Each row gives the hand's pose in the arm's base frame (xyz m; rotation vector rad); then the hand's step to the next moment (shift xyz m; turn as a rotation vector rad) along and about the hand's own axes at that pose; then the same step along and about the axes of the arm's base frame.
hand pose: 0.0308 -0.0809 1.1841 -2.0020 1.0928 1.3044
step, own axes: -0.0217 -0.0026 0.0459 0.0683 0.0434 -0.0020
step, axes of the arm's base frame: -0.0256 0.0439 0.0010 -0.0206 -0.0491 -0.0610
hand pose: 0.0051 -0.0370 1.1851 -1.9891 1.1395 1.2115
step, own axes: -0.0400 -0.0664 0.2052 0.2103 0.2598 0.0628
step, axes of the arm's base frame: -0.0411 0.2083 -0.0550 -0.2030 -0.1598 -0.2212
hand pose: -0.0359 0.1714 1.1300 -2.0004 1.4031 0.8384
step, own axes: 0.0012 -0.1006 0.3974 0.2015 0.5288 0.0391
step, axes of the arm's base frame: 0.0256 0.3222 -0.2521 -0.4565 -0.2534 -0.2218
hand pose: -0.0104 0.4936 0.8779 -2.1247 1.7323 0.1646
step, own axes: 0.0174 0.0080 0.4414 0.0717 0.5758 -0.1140
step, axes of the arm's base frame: 0.0641 0.1464 -0.4119 -0.5548 -0.1988 -0.0491
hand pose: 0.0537 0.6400 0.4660 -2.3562 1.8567 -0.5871
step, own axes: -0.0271 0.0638 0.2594 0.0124 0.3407 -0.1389
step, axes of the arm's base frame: 0.0263 -0.0343 -0.2650 -0.3588 -0.0770 0.0296
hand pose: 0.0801 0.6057 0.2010 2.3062 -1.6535 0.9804
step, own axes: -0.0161 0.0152 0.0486 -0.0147 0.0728 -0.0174
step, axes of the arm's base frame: 0.0041 -0.0156 -0.0509 -0.0747 -0.0084 -0.0132
